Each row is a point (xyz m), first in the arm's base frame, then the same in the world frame.
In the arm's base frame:
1: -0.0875 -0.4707 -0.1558
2: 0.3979 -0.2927 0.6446
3: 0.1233 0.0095 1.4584
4: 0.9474 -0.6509 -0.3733
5: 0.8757 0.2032 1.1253
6: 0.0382 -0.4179 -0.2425
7: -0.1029 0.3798 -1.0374
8: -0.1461 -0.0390 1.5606
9: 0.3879 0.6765 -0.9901
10: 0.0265 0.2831 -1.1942
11: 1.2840 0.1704 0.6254
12: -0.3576 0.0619 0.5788
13: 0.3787 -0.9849 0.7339
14: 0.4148 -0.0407 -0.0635
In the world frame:
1: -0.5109 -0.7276 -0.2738
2: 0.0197 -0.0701 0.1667
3: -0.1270 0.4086 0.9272
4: 0.3607 -0.5744 -0.8801
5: 0.2920 0.7187 0.2617
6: -0.4601 -0.6714 -0.4165
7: -1.2056 -0.3853 -1.2231
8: -0.2924 0.3080 1.1460
9: -0.9441 0.0663 -1.4656
10: -1.0956 -0.4806 -1.3948
11: 0.4992 0.6424 -0.3457
12: -0.7936 -0.0879 0.3643
13: 0.3815 -0.6164 0.4078
14: -0.2951 -0.1425 -0.5122

